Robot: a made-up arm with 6 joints.
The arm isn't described. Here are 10 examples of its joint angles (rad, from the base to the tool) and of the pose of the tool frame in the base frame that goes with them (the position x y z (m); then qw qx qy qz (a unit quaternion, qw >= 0)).
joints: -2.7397 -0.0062 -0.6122 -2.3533 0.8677 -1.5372
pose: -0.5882 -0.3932 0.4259 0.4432 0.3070 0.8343 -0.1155
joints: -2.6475 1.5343 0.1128 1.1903 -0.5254 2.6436
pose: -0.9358 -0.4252 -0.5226 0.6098 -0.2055 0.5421 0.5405
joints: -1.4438 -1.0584 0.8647 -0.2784 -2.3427 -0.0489
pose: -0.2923 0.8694 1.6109 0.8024 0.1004 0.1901 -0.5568
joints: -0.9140 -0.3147 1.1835 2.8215 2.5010 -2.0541
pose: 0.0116 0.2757 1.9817 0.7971 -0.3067 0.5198 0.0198
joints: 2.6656 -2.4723 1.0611 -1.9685 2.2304 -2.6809
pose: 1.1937 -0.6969 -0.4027 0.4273 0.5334 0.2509 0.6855
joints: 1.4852 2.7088 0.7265 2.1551 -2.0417 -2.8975
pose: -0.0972 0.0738 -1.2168 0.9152 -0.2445 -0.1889 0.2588
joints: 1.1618 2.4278 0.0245 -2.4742 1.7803 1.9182
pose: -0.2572 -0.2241 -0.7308 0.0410 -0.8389 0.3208 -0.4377
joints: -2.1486 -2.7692 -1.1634 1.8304 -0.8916 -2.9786
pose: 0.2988 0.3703 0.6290 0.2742 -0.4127 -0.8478 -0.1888
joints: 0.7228 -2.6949 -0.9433 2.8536 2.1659 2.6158
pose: -0.5163 -0.2163 0.6321 0.8613 0.1047 0.2866 0.4062
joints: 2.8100 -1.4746 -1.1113 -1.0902 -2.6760 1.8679
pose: -0.1890 0.1565 0.6067 0.8870 0.0915 0.2494 -0.3776
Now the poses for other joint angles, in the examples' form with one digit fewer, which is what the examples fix.
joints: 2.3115 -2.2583 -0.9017 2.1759 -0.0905 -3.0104
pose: 0.260 -0.442 0.859 0.061 0.685 0.059 0.724
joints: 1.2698 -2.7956 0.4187 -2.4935 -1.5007 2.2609
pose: -0.495 -1.093 -0.270 0.457 -0.038 0.852 0.253
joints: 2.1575 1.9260 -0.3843 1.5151 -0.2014 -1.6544
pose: -0.086 0.149 -0.713 0.282 -0.830 0.372 0.305
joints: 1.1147 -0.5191 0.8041 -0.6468 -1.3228 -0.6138
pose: 0.128 -0.078 1.865 0.592 0.257 0.270 0.715
